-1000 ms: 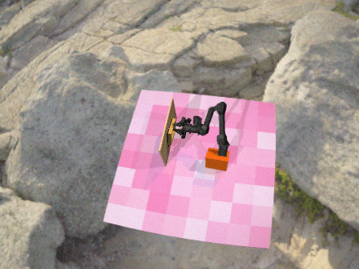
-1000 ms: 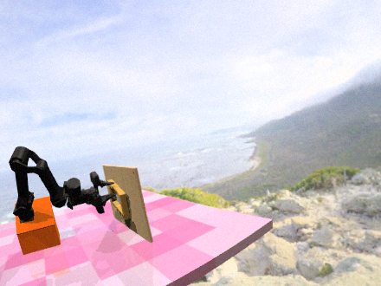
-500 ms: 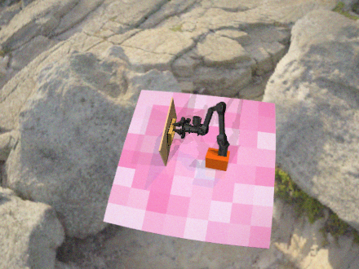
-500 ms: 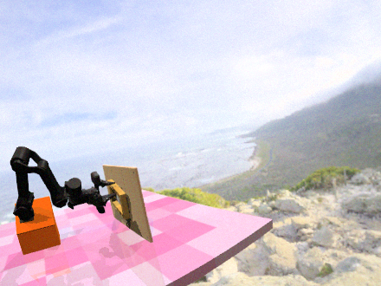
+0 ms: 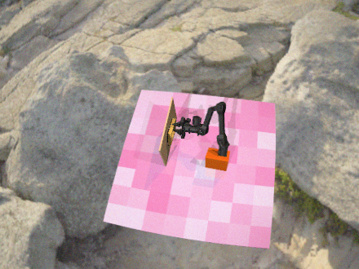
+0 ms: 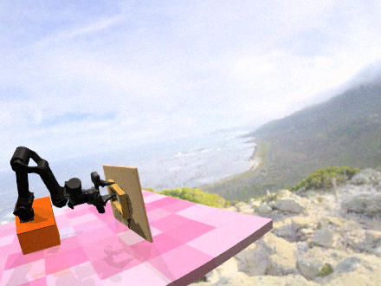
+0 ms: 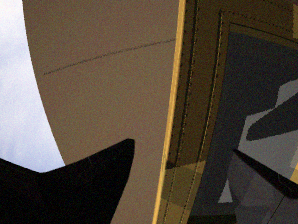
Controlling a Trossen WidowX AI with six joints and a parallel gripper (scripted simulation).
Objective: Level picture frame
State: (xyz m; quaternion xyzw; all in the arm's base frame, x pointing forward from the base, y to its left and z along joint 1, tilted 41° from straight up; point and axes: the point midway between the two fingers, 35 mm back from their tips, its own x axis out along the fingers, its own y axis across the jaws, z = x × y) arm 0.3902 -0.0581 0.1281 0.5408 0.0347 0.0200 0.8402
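Now: the picture frame 1 cm ahead of my gripper tip, 2 cm to the left of it and 5 cm below it. Round my gripper tip: brown wall board (2 cm ahead, 2 cm to the left, 6 cm below).
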